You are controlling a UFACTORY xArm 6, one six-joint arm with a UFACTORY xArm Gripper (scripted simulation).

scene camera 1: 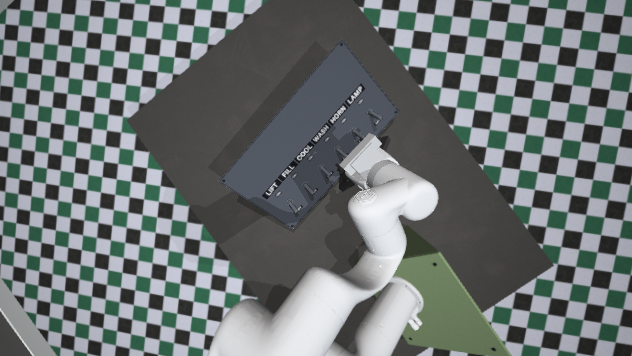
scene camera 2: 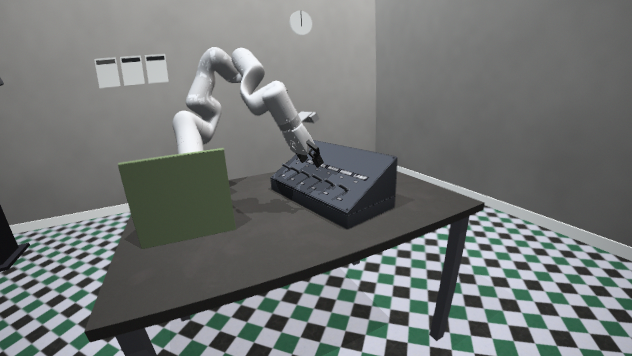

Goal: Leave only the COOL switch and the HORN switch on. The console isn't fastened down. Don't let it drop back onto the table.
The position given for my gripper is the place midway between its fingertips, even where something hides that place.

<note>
In view: my gripper [scene camera 2: 312, 162] and a dark grey sloped console [scene camera 1: 291, 162].
The dark grey sloped console is seen too in scene camera 2 [scene camera 2: 352, 186].
</note>
